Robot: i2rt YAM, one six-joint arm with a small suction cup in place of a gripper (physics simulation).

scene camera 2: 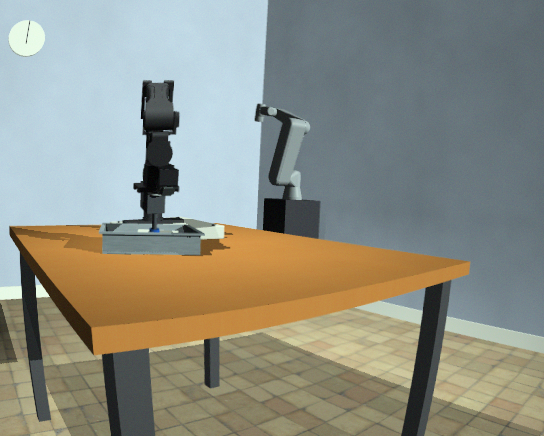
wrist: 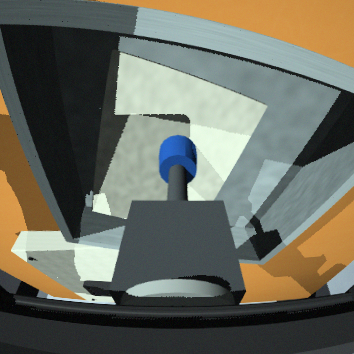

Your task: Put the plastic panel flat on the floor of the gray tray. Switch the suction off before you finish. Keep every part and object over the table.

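Places are measured from the arm's base along level axes (x right, y up, z back), in centimetres.
Pixels of known places: hand, its tool point: [wrist: 177,146].
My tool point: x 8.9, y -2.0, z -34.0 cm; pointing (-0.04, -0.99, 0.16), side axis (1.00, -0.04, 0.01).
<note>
Ahead of a thing's pixels: the offset from my tool point to its top centre. Level surfaces: height alone.
The gray tray @[dz +2.2, dx +1.1, dy +3.6 cm] [scene camera 2: 150,245] [wrist: 240,37] stands on the table. The pale, rectangular plastic panel @[dz +1.2, dx -1.1, dy +2.5 cm] [wrist: 200,92] is inside the tray walls, turned a little against the tray's sides, partly in shadow. How close its underside is to the tray floor cannot be told. My suction gripper [scene camera 2: 155,230] [wrist: 177,145], with its blue cup, reaches down into the tray. The cup is at the panel's upper face, appears to touch it and appears shut on it. The panel's near edge is partly hidden behind the gripper body. In the scene view the front wall hides the tray floor.
A low whitish object [scene camera 2: 212,231] [wrist: 55,255] stands on the table @[dy -1.4 cm] [scene camera 2: 280,270] [wrist: 300,20], close behind the tray on the robot's side. A gray arm [scene camera 2: 290,150] stands on a dark pedestal [scene camera 2: 302,217] beyond the table. The tray walls rise around the cup.
</note>
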